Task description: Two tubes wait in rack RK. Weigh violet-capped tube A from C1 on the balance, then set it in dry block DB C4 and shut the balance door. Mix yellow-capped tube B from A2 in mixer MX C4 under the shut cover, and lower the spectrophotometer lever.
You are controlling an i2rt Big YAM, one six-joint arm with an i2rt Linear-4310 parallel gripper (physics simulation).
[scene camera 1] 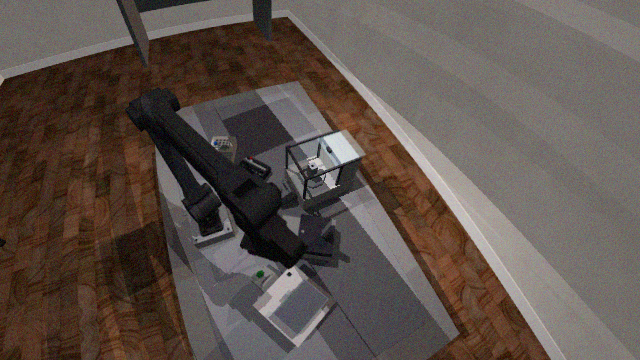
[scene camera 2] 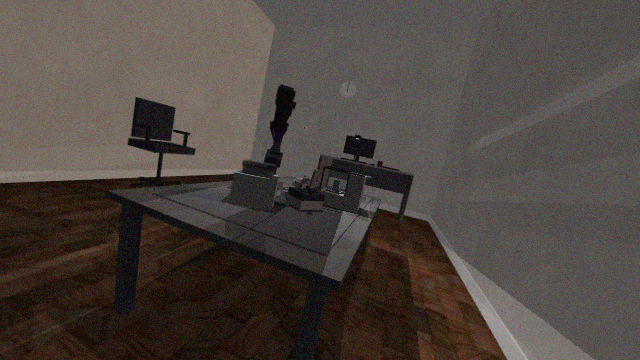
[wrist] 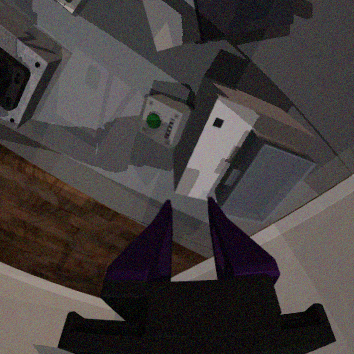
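Note:
My gripper (wrist: 189,203) shows in the wrist view with its purple fingers apart and empty. Beyond its tips are a pale block with a green button (wrist: 153,120) (scene camera 1: 260,274) and a white box with a blue-grey lid (wrist: 270,182) (scene camera 1: 300,306). In scene camera 1 the arm passes over the middle of the table and hides the fingers. The glass-walled balance (scene camera 1: 312,172) (scene camera 2: 345,190) stands past the arm. A dark-lidded device (scene camera 1: 316,232) (scene camera 2: 306,197) (wrist: 250,20) stands between balance and box. Rack RK and tubes A and B cannot be made out.
The arm's base plate (scene camera 1: 214,237) (wrist: 42,75) is bolted at the table's near side. A small pale block with holes (scene camera 1: 222,142) and a dark unit with a red spot (scene camera 1: 255,166) stand left of the balance. A chair (scene camera 2: 160,145) stands behind the table.

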